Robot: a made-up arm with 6 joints. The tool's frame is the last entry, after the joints.
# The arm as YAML. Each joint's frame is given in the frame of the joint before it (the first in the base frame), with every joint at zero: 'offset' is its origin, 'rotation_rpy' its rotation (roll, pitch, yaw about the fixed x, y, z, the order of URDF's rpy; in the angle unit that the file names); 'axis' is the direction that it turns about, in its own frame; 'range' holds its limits. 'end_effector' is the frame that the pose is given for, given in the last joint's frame.
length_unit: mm
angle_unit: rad
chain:
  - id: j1
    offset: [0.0, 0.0, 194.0]
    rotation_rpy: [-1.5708, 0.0, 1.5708]
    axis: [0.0, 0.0, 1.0]
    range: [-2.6, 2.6]
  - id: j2
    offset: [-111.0, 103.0, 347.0]
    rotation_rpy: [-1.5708, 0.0, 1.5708]
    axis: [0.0, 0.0, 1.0]
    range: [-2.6, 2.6]
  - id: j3
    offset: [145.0, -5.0, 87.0]
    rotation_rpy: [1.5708, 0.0, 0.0]
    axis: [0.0, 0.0, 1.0]
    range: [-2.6, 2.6]
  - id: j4
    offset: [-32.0, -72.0, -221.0]
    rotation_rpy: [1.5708, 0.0, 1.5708]
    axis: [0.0, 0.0, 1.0]
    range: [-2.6, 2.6]
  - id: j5
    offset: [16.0, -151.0, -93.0]
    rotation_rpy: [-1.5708, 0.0, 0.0]
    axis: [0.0, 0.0, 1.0]
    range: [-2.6, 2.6]
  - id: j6
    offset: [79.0, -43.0, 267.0]
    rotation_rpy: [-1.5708, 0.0, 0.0]
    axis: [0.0, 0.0, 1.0]
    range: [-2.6, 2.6]
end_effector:
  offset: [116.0, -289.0, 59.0]
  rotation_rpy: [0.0, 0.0, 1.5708]
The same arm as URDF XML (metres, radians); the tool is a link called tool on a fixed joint. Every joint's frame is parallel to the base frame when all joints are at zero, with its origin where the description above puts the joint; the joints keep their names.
<robot name="arm">
  <link name="base"/>
  <link name="link1"/>
  <link name="link2"/>
  <link name="link3"/>
  <link name="link4"/>
  <link name="link5"/>
  <link name="link6"/>
  <link name="tool"/>
  <joint name="j1" type="revolute">
    <parent link="base"/>
    <child link="link1"/>
    <origin xyz="0.0000 0.0000 0.1940"/>
    <axis xyz="-1 0 0"/>
    <limit lower="-2.6000" upper="2.6000"/>
  </joint>
  <joint name="j2" type="revolute">
    <parent link="link1"/>
    <child link="link2"/>
    <origin xyz="-0.3470 -0.1110 -0.1030"/>
    <axis xyz="0 -1 0"/>
    <limit lower="-2.6000" upper="2.6000"/>
  </joint>
  <joint name="j3" type="revolute">
    <parent link="link2"/>
    <child link="link3"/>
    <origin xyz="-0.0050 -0.0870 -0.1450"/>
    <axis xyz="-1 0 0"/>
    <limit lower="-2.6000" upper="2.6000"/>
  </joint>
  <joint name="j4" type="revolute">
    <parent link="link3"/>
    <child link="link4"/>
    <origin xyz="0.2210 0.0720 0.0320"/>
    <axis xyz="0 0 -1"/>
    <limit lower="-2.6000" upper="2.6000"/>
  </joint>
  <joint name="j5" type="revolute">
    <parent link="link4"/>
    <child link="link5"/>
    <origin xyz="0.1510 -0.0160 0.0930"/>
    <axis xyz="-1 0 0"/>
    <limit lower="-2.6000" upper="2.6000"/>
  </joint>
  <joint name="j6" type="revolute">
    <parent link="link5"/>
    <child link="link6"/>
    <origin xyz="-0.2670 -0.0790 -0.0430"/>
    <axis xyz="0 0 1"/>
    <limit lower="-2.6000" upper="2.6000"/>
  </joint>
  <joint name="tool_fixed" type="fixed">
    <parent link="link6"/>
    <child link="tool"/>
    <origin xyz="-0.2890 -0.1160 0.0590" rpy="0.0000 0.0000 0.0000"/>
  </joint>
</robot>

